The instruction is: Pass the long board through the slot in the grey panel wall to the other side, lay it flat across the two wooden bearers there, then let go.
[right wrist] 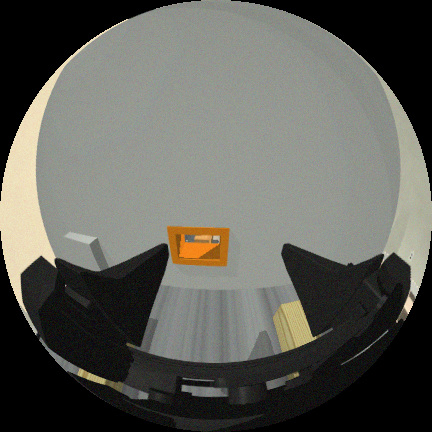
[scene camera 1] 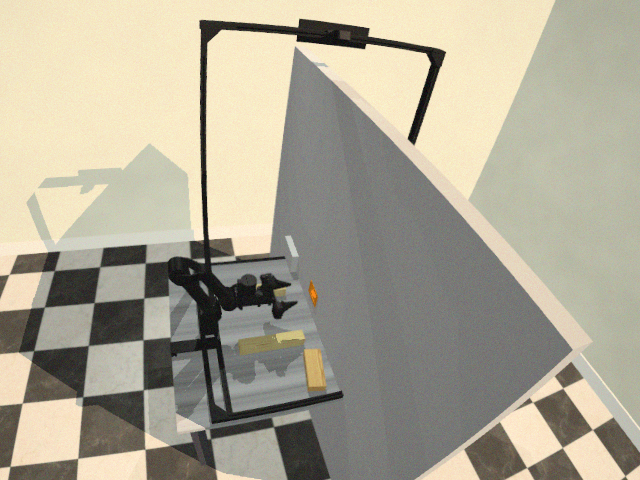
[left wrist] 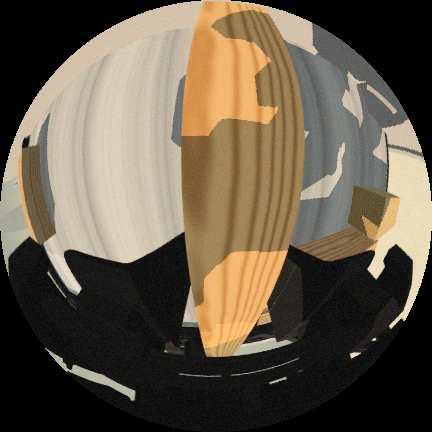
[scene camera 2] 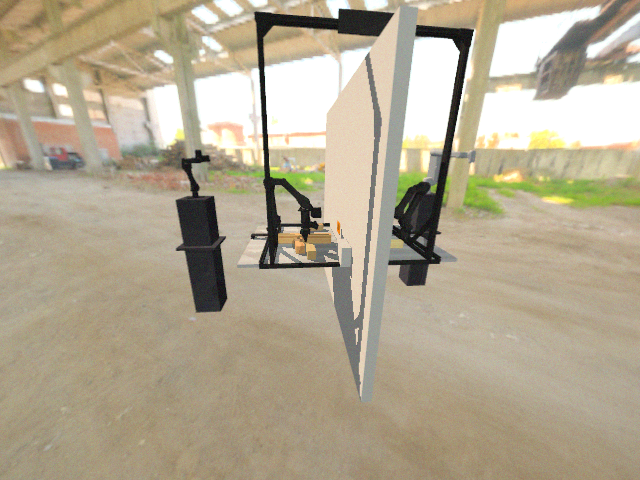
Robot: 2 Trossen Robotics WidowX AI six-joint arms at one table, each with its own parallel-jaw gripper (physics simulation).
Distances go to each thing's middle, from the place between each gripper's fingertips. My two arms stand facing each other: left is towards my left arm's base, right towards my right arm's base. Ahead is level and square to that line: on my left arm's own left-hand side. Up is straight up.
Labels:
I see my right gripper 40 mm past the orange-framed slot (right wrist: 213,254), 120 mm to the right of it and 60 mm above it.
My left hand is 24 cm to the left of the orange-framed slot and 9 cm below it.

